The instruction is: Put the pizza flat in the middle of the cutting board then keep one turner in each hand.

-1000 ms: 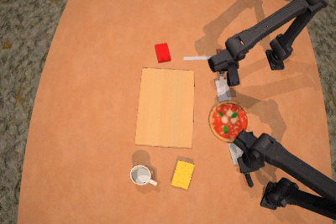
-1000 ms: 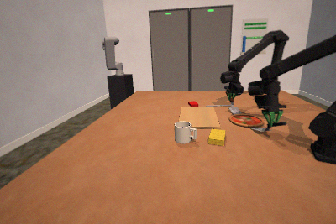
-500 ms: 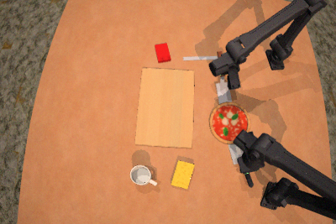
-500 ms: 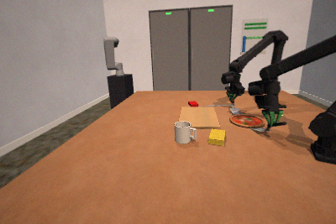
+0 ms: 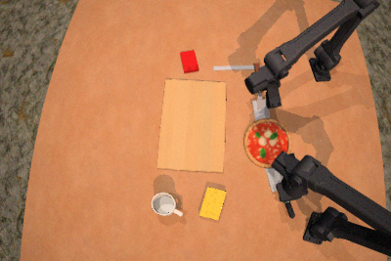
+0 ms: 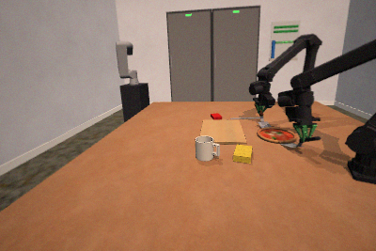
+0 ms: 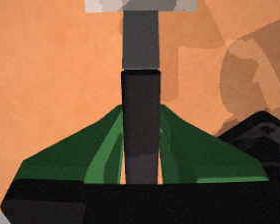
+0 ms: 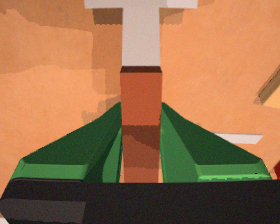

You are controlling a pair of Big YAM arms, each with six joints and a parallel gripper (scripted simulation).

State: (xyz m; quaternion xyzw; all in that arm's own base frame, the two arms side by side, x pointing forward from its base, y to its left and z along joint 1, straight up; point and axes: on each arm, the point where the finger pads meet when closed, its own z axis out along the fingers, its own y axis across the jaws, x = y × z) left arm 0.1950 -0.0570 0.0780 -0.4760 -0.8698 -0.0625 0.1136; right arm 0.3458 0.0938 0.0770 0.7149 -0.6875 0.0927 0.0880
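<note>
The pizza lies 60 mm behind my right hand, 200 mm to the left of it and 70 mm below it. From my right hand the other things lie so: wooden cutting board 230 mm ahead, 170 mm to the left, 70 mm below; then thin grey strip 80 mm ahead, 110 mm to the right, 80 mm below; then brown-handled turner 10 mm behind, 30 mm to the left, 30 mm below.
</note>
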